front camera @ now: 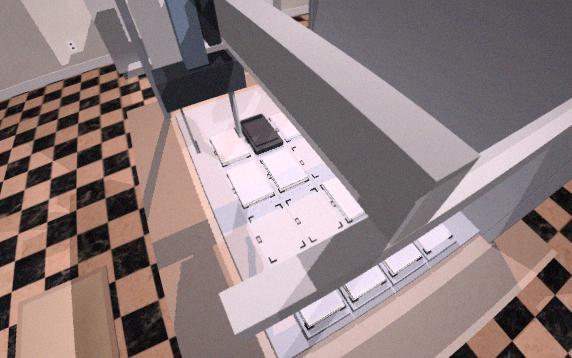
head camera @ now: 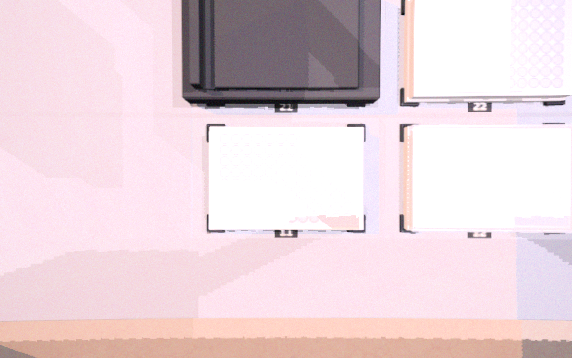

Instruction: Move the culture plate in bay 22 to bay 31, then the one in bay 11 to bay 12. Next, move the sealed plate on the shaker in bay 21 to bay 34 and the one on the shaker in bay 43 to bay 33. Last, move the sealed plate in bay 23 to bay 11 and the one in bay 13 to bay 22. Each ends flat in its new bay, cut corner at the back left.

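My gripper is open, with nothing between its jaws, near bay 11; its height is hard to tell. It does not show in the head view. A pale plate lies flat in bay 11. Another plate lies in bay 12, and one with wells partly visible in bay 22. The dark shaker in bay 21 bears no plate. A plate in bay 31 and one in bay 33 are partly hidden. Glare hides the cut corners. Bays 34 and 43 are hidden.
A large grey rail crosses above the deck and hides its right side. A lighter crossbar runs over the front. Several white plates stand in a row beyond it, including one near the front corner.
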